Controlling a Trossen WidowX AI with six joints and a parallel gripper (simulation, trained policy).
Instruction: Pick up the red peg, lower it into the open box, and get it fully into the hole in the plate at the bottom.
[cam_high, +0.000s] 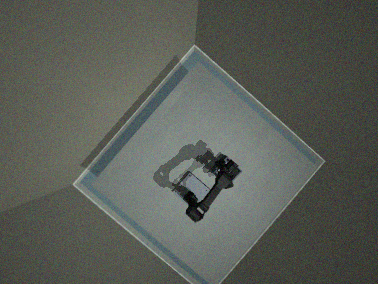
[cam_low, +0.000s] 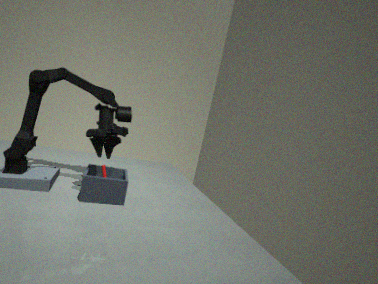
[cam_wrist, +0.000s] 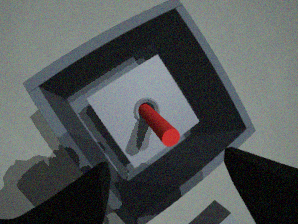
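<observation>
Right now my gripper tip is 6 cm above the red peg, 2 cm to the left of it and 1 cm short of it. Round my gripper tip: grey box: 12 cm below, 3 cm to the right, 2 cm ahead.
</observation>
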